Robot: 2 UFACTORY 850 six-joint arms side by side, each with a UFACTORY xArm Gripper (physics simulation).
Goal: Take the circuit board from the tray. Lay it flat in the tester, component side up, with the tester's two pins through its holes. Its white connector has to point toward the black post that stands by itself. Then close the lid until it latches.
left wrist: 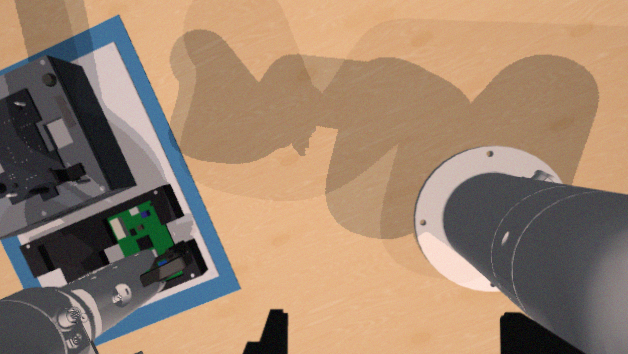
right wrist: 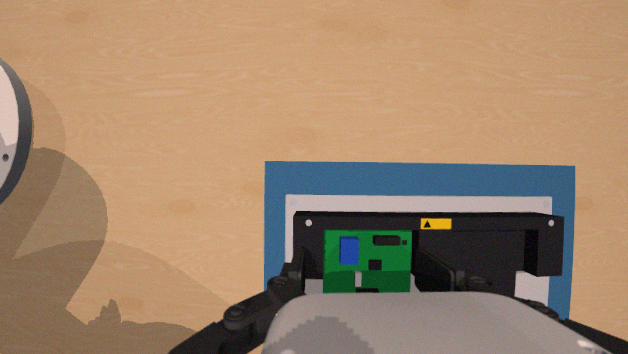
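Observation:
The green circuit board point(left wrist: 137, 225) point(right wrist: 385, 255) lies component side up in the black tray point(left wrist: 30, 257) point(right wrist: 480, 223). Its white connector point(left wrist: 118, 228) is at the end nearer the tester; the gripper body hides that end in the right wrist view. My right gripper point(right wrist: 360, 265) is open, with its fingers on either side of the board and gaps to both edges. One finger covers part of the board in the left wrist view. My left gripper point(left wrist: 394, 322) is open and empty, above the table. The dark grey tester point(left wrist: 95, 120) stands beside the tray, partly cut off by the view's edge.
Tray and tester stand on a white board with a blue border point(left wrist: 215, 240) point(right wrist: 420, 177). A round white arm base point(left wrist: 430, 200) point(right wrist: 10, 115) is bolted to the table, with a thick dark arm rising from it. The right arm reaches over the tray's near side.

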